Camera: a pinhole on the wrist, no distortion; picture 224 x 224 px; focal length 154.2 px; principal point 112.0 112.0 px. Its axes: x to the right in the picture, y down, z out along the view. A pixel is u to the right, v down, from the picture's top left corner.
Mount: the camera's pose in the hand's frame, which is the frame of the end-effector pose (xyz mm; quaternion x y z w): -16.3 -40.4 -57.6 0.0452 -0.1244 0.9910 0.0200
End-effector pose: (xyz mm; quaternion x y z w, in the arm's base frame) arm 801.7 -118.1 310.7 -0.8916 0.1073 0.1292 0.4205
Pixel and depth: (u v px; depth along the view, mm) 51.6 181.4 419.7
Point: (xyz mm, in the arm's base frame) 1024.8 296.7 320.0
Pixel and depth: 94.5 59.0 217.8
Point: 813.7 24.6 214.0
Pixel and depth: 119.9 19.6 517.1
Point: 705.2 202.4 -108.6
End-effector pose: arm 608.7 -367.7 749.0 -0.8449 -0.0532 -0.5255 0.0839
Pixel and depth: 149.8 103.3 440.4
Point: 886.5 -171.8 516.8
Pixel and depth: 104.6 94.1 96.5
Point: 631.1 -307.6 734.6
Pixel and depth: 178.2 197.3 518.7
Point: 784.2 141.8 429.0
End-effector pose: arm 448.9 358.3 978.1 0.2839 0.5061 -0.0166 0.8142
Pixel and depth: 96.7 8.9 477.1
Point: 926.3 277.4 1127.0
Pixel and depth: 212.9 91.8 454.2
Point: 634.6 11.9 1303.1
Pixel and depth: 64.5 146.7 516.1
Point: 770.1 -24.5 830.7
